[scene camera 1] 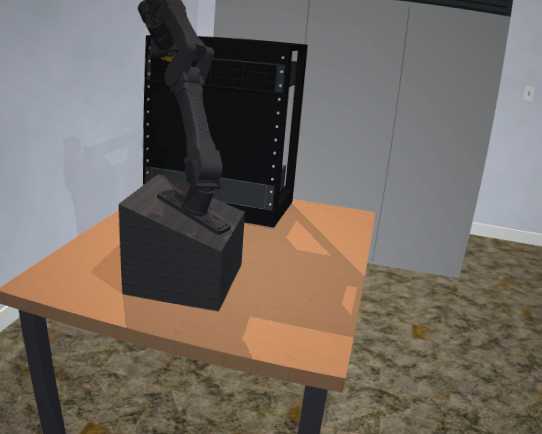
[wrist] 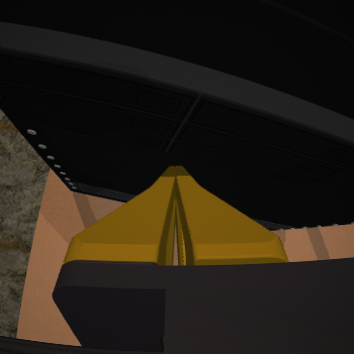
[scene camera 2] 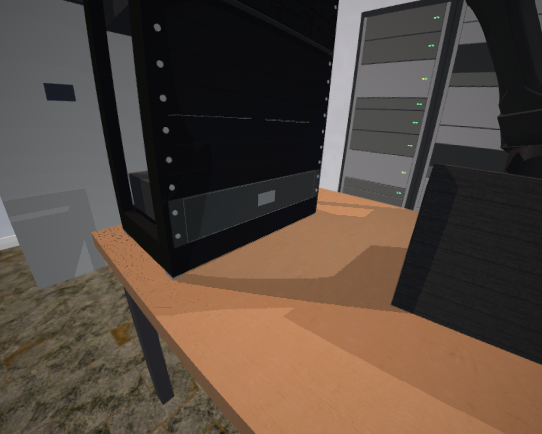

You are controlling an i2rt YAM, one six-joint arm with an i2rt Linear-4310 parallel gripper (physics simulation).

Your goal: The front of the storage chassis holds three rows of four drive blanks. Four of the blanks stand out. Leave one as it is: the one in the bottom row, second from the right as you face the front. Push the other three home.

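Observation:
The dark storage chassis (scene camera 1: 243,75) (wrist: 220,117) sits high in the rack, partly behind the arm in scene camera 1. In the wrist view, thin lines divide its front into rows of drive blanks, and one drive blank (wrist: 160,102) has a faint rectangular outline. The front is too dark to tell which blanks stand out. My gripper (scene camera 1: 168,58) (wrist: 175,177) is shut and empty, its yellow fingertips together. It is near the chassis front, below the blanks in the wrist picture; contact cannot be told. The gripper does not show in scene camera 2.
The black rack (scene camera 1: 274,217) (scene camera 2: 150,150) stands on the wooden table (scene camera 1: 300,300) (scene camera 2: 225,350), with a grey panel (scene camera 1: 245,194) (scene camera 2: 225,207) low on its front. The arm stands on a dark block (scene camera 1: 170,260) (scene camera 2: 470,250) before the rack. Grey cabinets (scene camera 1: 350,125) stand behind.

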